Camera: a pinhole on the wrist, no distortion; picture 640 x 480 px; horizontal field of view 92.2 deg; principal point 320.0 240.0 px. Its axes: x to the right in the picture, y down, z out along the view. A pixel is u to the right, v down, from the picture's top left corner.
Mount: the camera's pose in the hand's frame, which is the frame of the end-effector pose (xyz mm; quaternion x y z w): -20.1 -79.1 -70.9 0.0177 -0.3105 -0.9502 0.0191
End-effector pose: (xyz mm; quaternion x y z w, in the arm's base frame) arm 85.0 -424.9 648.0 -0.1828 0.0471 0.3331 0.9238
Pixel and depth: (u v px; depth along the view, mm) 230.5 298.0 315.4
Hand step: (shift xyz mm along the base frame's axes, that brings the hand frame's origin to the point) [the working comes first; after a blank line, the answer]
In the camera's frame: -91.7 59.4 315.4

-2.3 161.4 173.2
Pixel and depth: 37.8 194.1 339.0
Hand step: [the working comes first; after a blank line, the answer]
In the camera's frame: -310.7 -50.5 339.0

93.9 355.1 55.6
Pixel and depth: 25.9 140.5 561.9
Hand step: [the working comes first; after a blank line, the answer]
In the camera's frame: -536.6 -181.6 561.9

97.6 697.9 35.0
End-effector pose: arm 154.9 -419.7 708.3 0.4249 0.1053 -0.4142 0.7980
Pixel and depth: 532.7 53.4 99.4
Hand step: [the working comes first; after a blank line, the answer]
In the camera's frame: 68.7 -60.2 99.4

-36.4 82.8 46.8
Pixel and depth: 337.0 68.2 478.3
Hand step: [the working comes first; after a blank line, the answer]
In the camera's frame: 26.4 -266.8 478.3

236.4 46.2 381.9
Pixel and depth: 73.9 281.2 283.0
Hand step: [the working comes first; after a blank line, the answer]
In the camera's frame: -226.2 37.9 283.0

140.0 -232.0 53.2
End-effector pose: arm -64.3 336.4 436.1 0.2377 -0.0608 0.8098 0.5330
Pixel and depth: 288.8 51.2 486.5
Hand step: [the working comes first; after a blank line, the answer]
In the camera's frame: -49.3 -298.3 486.5

-354.9 -243.2 198.3
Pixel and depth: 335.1 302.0 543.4
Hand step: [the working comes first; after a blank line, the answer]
In the camera's frame: 26.6 109.4 543.4

24.7 -273.5 372.1
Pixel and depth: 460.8 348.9 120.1
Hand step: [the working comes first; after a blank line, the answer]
In the camera's frame: 54.9 42.5 120.1

81.5 -64.6 1.2
